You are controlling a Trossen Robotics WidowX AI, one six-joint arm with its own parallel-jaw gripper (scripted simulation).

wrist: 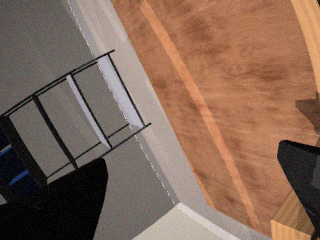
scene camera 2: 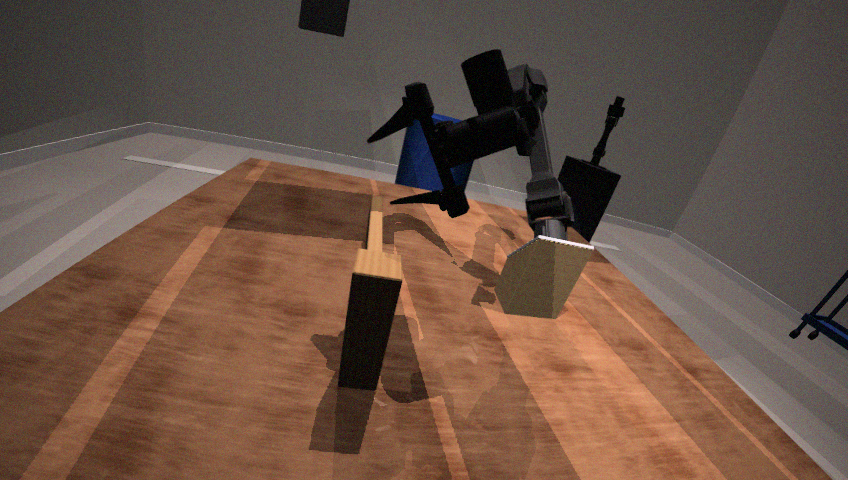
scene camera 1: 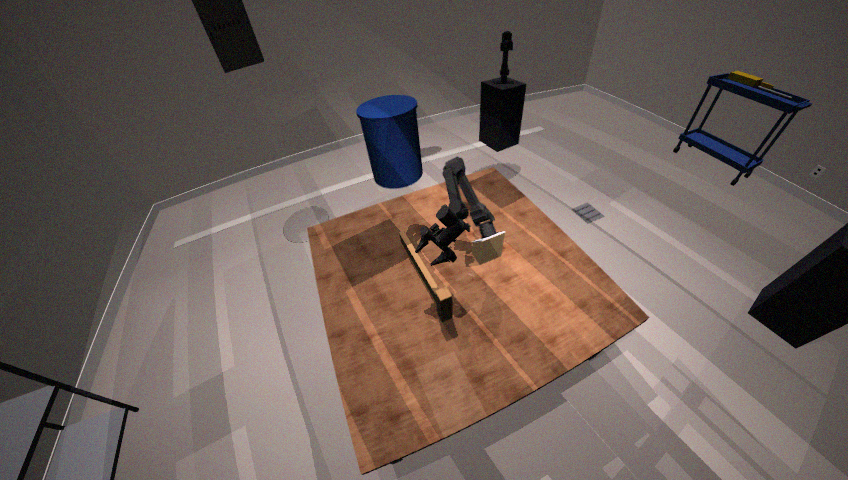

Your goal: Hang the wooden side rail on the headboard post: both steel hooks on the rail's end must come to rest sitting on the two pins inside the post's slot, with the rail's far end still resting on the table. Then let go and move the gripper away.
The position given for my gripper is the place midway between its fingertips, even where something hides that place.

Observation:
My gripper point(scene camera 2: 378, 172) is open, with nothing in its grasp. Also in view: a wooden side rail point(scene camera 2: 373, 241) and a wooden headboard post point(scene camera 2: 376, 281).
My gripper is seen too in the wrist view point(wrist: 197, 160) and in scene camera 1 point(scene camera 1: 423, 258).

